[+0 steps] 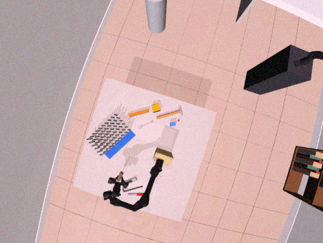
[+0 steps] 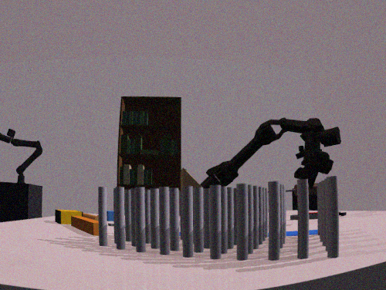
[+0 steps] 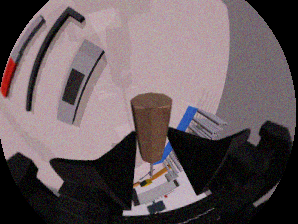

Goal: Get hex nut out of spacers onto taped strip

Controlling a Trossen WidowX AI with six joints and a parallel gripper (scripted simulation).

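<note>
My gripper tip is now 9 cm past the grey block, 9 cm above it and 8 cm to the right of it. Round my gripper tip: red-handled tool 21 cm to the left, 20 cm behind, 10 cm below; then blue taped strip 28 cm to the right, 11 cm ahead, 10 cm below; then orange bar 67 cm to the right, 9 cm below.
</note>
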